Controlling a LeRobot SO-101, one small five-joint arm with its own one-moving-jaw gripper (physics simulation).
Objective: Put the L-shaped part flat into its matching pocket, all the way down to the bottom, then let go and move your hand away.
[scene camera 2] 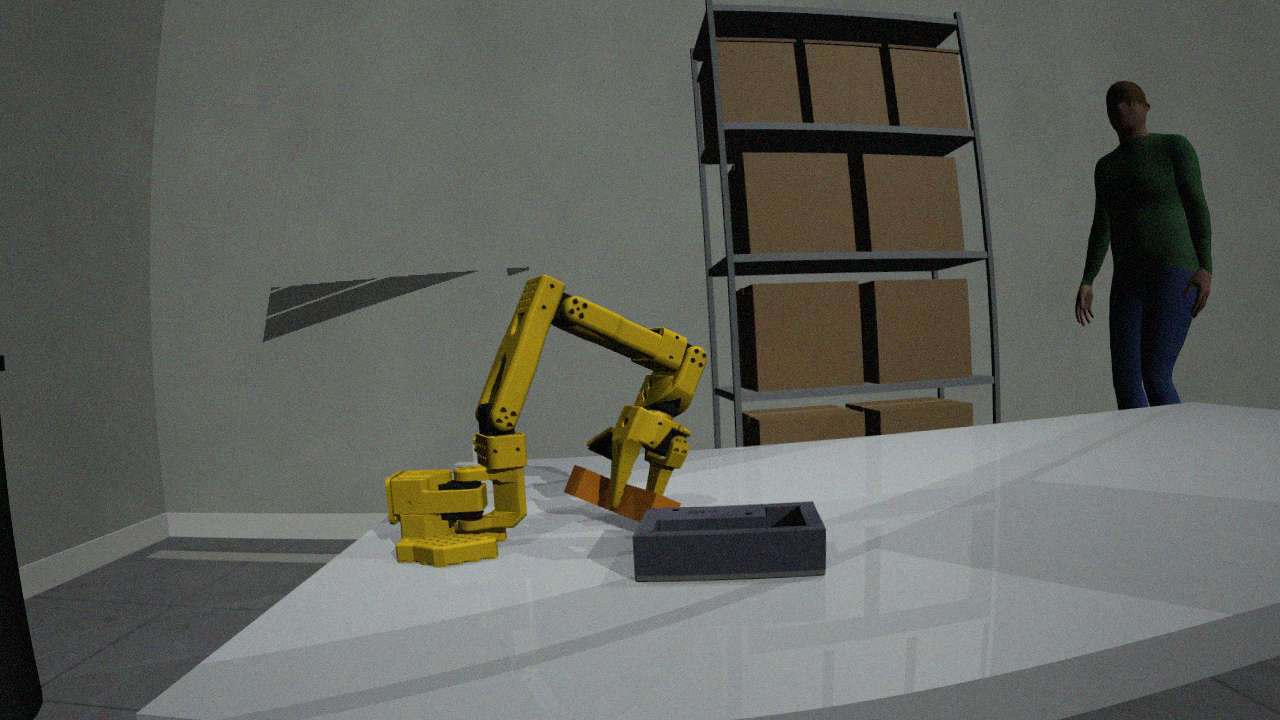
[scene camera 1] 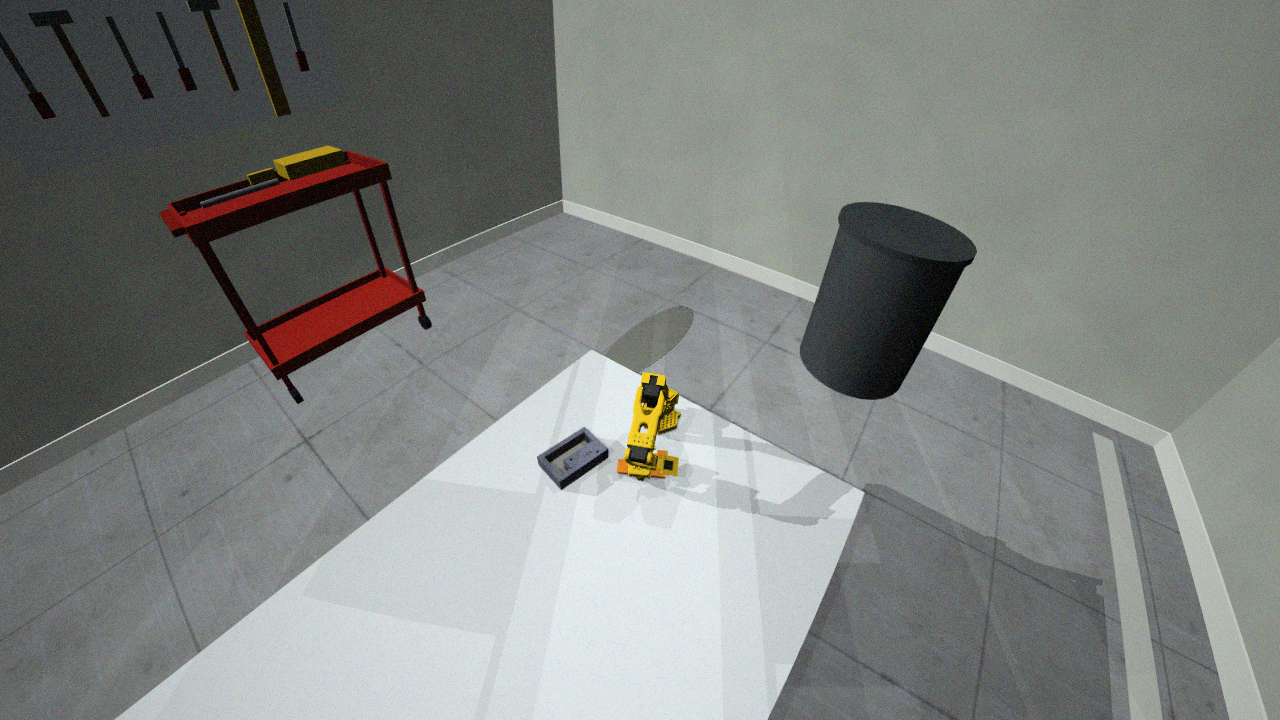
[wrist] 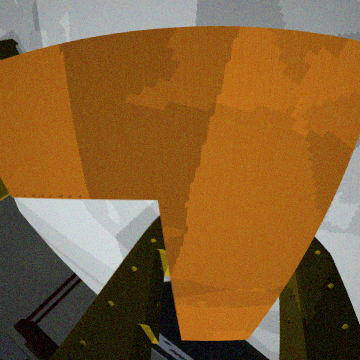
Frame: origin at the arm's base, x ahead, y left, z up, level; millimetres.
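Seen in the pictures: end effector, tool point: [scene camera 2: 616, 504] [wrist: 177, 223]; arm's base, origin of the base link: [scene camera 2: 474, 548].
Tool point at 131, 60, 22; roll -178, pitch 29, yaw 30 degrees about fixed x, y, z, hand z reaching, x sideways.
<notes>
Offsets run from my tool point to a thing's top centre, as dx, dy, dz. Level surfaces: height alone.
The orange L-shaped part @(+3, +1, +35) [scene camera 1: 623, 467] [scene camera 2: 586, 484] [wrist: 250, 150] is held tilted over the white table; in scene camera 2 its left end is higher than its right end. My gripper [scene camera 1: 640, 476] [scene camera 2: 639, 498] [wrist: 237, 235] is shut on one arm of the part, with a jaw on each side in the wrist view. The dark grey block @(+86, -139, +15) [scene camera 1: 586, 468] [scene camera 2: 729, 555] with the recessed pocket lies flat on the table, left of the gripper in scene camera 1. A gap separates block and part there; in scene camera 2 the part's low end overlaps the block's outline.
The white table @(dz -22) [scene camera 1: 626, 608] [scene camera 2: 537, 644] carries the arm and block, with table edges behind the arm's base. A red cart [scene camera 1: 349, 315] and dark bin [scene camera 1: 881, 313] stand beyond. A shelf rack [scene camera 2: 850, 263] with boxes and a person [scene camera 2: 1145, 197] are in the background.
</notes>
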